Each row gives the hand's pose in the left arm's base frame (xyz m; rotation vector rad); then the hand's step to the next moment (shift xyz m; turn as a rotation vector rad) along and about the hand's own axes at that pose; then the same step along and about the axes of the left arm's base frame.
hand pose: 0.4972 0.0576 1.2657 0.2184 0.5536 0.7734
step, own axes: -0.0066 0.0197 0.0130 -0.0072 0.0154 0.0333
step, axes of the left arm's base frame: -0.0086 0.0093 0.0210 0.0048 0.0061 0.0366
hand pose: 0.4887 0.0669 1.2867 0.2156 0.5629 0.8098
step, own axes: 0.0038 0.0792 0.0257 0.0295 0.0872 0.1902
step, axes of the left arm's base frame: -0.0331 0.0572 0.0508 0.0670 0.0862 0.1809
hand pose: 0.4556 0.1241 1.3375 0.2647 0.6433 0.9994
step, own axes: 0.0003 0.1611 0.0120 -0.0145 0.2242 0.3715
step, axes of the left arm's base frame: -0.1045 0.0863 0.0879 0.0662 0.1358 0.4070
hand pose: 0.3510 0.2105 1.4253 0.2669 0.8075 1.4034
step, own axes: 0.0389 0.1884 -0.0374 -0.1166 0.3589 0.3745
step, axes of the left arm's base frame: -0.1701 0.0614 0.0755 -0.0310 0.0663 0.5266
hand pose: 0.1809 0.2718 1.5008 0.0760 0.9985 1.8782
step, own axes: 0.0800 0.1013 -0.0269 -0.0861 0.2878 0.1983
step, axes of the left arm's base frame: -0.1274 0.0262 0.0214 -0.0742 -0.0026 0.3522
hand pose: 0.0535 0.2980 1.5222 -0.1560 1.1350 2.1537
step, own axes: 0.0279 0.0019 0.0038 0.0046 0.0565 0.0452
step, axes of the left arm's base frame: -0.0215 0.0166 -0.0075 -0.0296 0.0154 0.0644
